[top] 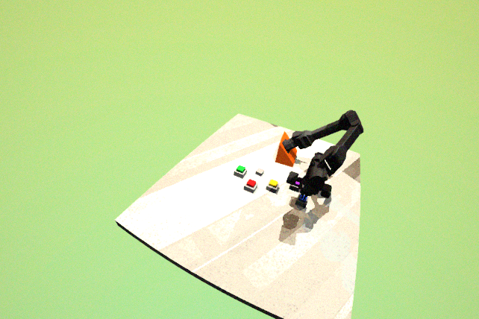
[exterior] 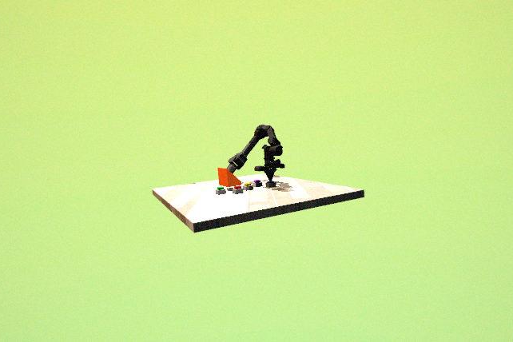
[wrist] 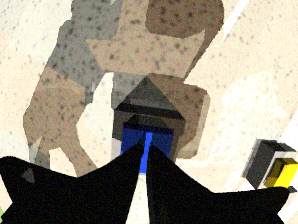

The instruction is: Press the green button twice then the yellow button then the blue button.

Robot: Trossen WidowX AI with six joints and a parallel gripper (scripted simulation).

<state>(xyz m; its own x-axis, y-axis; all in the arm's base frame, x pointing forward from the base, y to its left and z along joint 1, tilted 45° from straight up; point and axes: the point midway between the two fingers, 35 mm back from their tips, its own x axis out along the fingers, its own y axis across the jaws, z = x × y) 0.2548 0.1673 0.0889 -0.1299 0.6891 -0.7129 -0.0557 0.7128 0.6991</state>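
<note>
My gripper tip is now 10 mm above the blue button. From my gripper tip the other things lie so: yellow button (150 mm to the right, 10 mm behind); purple button (80 mm behind, 60 mm to the right); red button (230 mm to the right, 40 mm ahead).
</note>
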